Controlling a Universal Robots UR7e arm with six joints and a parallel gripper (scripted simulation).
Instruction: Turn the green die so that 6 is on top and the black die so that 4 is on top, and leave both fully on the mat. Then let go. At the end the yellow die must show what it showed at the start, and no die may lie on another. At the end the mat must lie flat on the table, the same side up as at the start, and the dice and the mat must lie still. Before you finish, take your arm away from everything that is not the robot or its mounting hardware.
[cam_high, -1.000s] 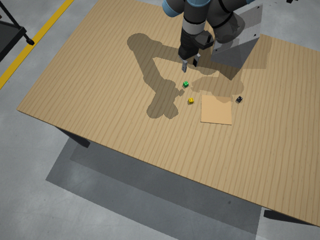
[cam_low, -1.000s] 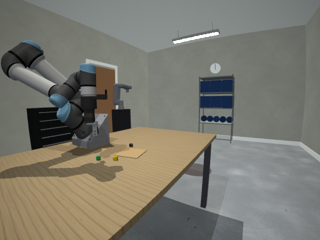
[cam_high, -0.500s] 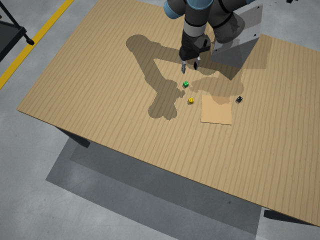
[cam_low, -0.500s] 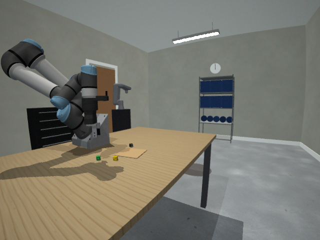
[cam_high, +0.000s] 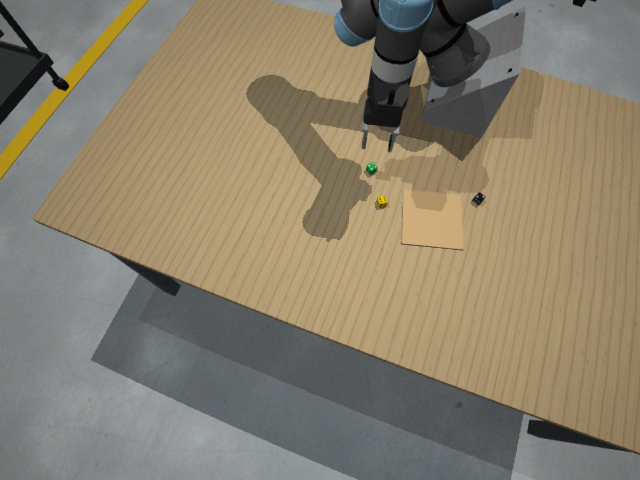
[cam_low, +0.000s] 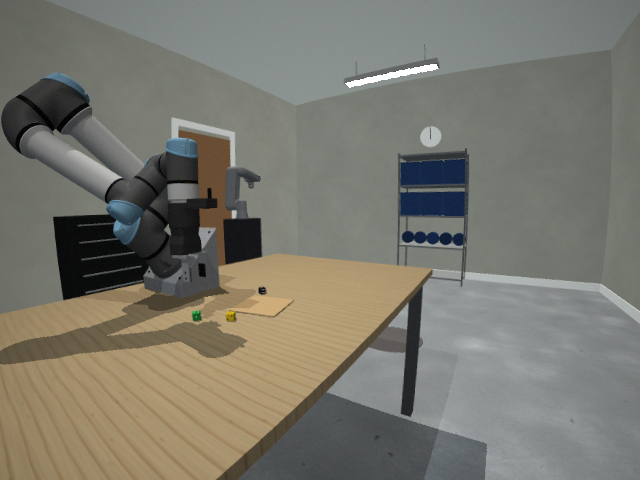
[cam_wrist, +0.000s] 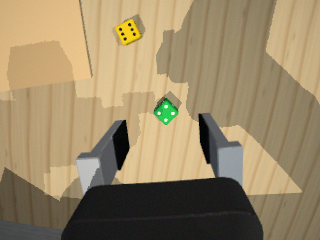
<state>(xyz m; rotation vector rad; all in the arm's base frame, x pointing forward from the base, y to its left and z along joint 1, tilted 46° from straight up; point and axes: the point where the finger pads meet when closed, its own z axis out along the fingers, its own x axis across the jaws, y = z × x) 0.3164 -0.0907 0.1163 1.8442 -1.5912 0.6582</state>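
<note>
Right now my hand is 1 cm past the green die and 12 cm above it. From my hand the other things lie so: yellow die 7 cm ahead, 4 cm to the left, 12 cm below; then black die 26 cm to the left, 12 cm below; then tan mat 8 cm ahead, 17 cm to the left, 12 cm below.
</note>
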